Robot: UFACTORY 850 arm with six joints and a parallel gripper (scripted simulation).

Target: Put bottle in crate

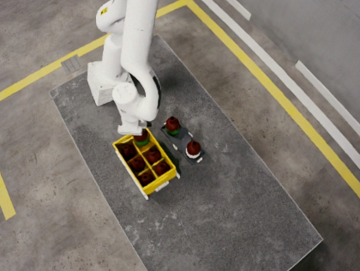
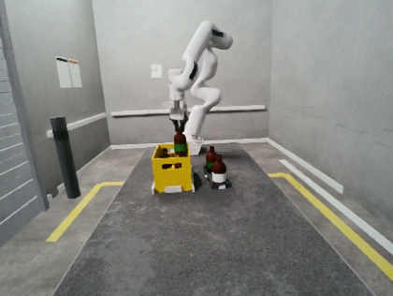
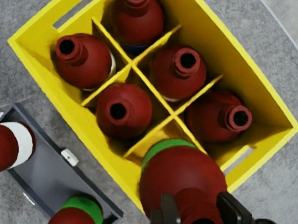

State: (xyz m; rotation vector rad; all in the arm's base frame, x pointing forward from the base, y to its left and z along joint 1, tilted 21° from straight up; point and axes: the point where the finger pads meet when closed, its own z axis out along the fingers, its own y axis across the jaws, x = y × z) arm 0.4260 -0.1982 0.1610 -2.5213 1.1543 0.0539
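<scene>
The glass bottle lies 7 cm below my hand. From my hand the other things lie so: dark tray (11 cm ahead, 17 cm to the left, 26 cm below); yellow crate (8 cm ahead, 6 cm to the right, 19 cm below).
</scene>
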